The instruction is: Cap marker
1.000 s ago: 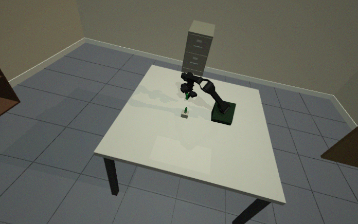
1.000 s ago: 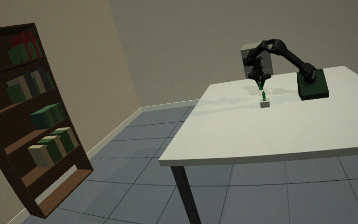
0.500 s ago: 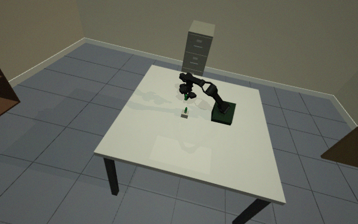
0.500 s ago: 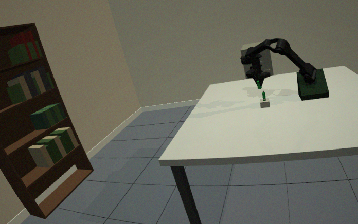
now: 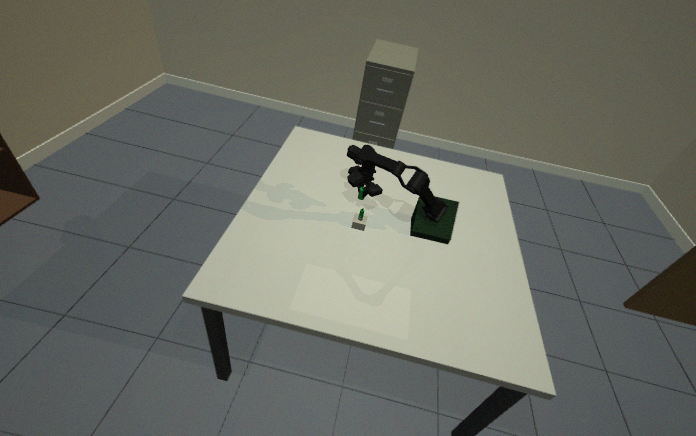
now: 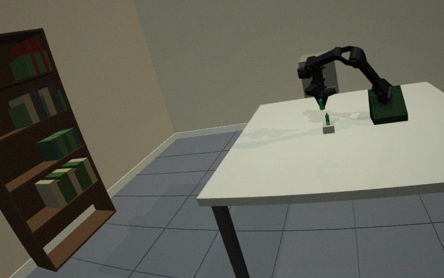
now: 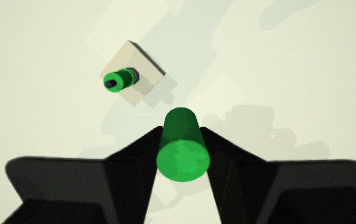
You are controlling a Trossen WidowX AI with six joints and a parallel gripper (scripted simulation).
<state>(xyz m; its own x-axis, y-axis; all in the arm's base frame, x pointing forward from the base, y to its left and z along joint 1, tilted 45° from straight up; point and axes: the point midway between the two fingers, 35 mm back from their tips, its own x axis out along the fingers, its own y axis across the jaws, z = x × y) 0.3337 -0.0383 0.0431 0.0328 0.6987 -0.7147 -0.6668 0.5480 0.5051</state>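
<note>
Right now my gripper tip is 2 cm past the holder block, 7 cm to the right of it and 10 cm above it. From my gripper tip the other things lie so: green cap (1 cm above).
</note>
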